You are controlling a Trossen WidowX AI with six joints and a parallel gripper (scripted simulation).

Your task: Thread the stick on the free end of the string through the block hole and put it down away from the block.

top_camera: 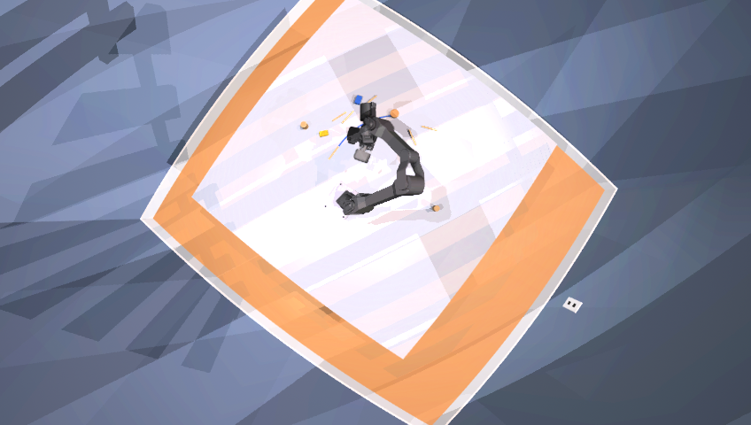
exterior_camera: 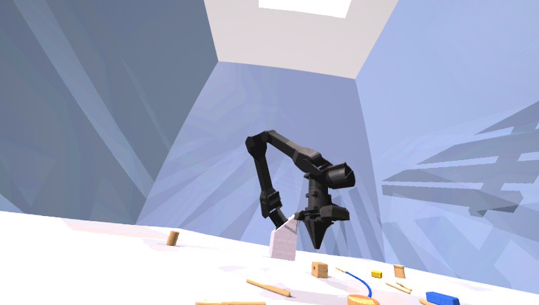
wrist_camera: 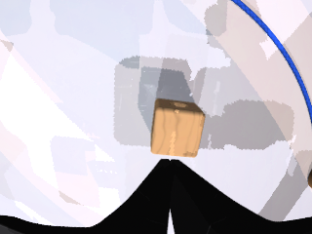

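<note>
Right now my gripper tip is 10 mm short of the wooden block, 10 mm to the right of it and 40 mm above it. Round my gripper tip: long loose stick (180 mm ahead, 90 mm to the right, 60 mm below); yellow piece (90 mm behind, 200 mm to the left, 50 mm below); round wooden button (200 mm ahead, 30 mm to the left, 50 mm below).
</note>
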